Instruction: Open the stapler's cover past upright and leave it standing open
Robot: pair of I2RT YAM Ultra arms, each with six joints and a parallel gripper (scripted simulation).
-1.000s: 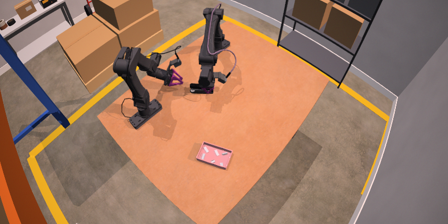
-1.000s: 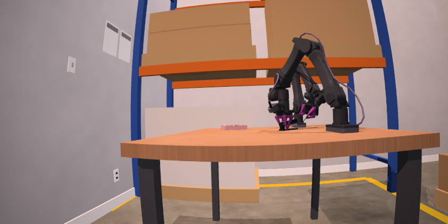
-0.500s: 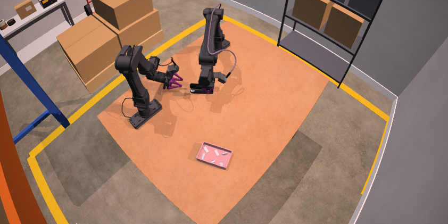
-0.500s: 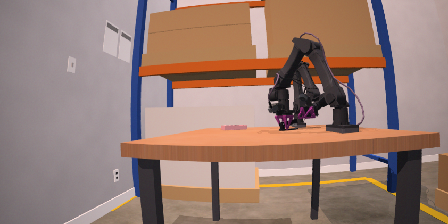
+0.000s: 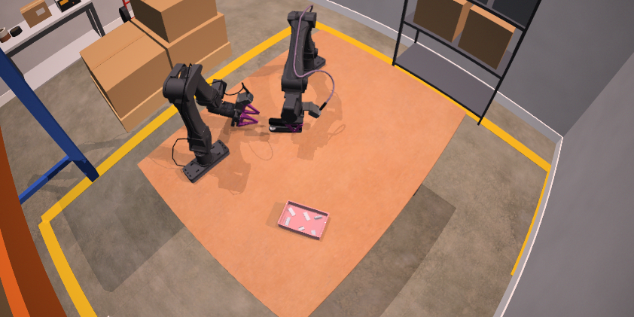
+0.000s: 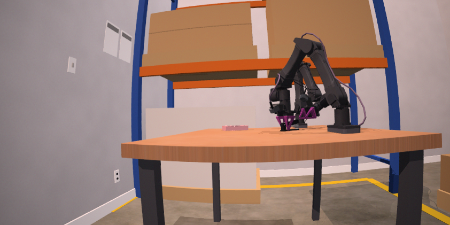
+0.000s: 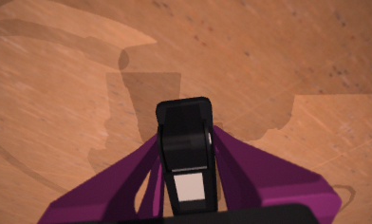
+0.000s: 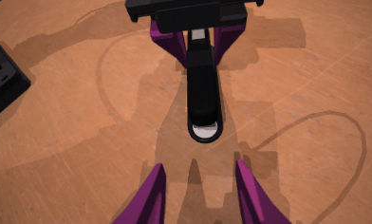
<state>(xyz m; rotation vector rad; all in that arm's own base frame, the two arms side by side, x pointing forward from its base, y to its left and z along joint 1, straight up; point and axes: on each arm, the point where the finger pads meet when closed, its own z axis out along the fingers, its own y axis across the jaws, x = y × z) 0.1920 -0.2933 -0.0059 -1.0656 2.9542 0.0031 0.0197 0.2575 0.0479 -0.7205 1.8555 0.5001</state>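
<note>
My right gripper is now 9 cm short of the black stapler, 6 cm to the right of it and 4 cm above it. Also, from my right hand: pink tray: 38 cm ahead, 21 cm to the right, 5 cm below.
My left gripper is now 30 mm past the black stapler, 20 mm to the left of it and 20 mm below it. Round my left hand: pink tray 290 mm to the right, 260 mm ahead.
</note>
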